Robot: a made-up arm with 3 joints. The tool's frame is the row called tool.
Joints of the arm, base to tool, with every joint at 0 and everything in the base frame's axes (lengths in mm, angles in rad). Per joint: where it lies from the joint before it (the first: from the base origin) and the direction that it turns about. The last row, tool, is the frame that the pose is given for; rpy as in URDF.
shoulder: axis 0 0 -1 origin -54.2 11.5 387.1
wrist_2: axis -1 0 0 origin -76.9 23.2 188.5
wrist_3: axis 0 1 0 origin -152.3 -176.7 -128
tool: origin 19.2 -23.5 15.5 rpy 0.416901 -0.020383 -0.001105
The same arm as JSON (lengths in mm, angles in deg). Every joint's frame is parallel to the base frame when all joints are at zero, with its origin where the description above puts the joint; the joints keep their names.
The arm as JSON. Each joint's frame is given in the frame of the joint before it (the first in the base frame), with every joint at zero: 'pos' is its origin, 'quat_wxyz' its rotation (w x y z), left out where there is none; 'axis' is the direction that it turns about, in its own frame. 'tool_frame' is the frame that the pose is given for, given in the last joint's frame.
{"length_unit": "mm", "angle_unit": "deg", "joints": [
  {"joint": "shoulder", "pos": [-54.2, 11.5, 387.1], "axis": [0.0, 0.0, -1.0]},
  {"joint": "wrist_2", "pos": [-76.9, 23.2, 188.5], "axis": [-1.0, 0.0, 0.0]},
  {"joint": "wrist_3", "pos": [-152.3, -176.7, -128.0], "axis": [0.0, 1.0, 0.0]}
], "tool_frame": {"pos": [19.2, -23.5, 15.5], "quat_wxyz": [0.978303, 0.206928, -0.010085, 0.001569]}}

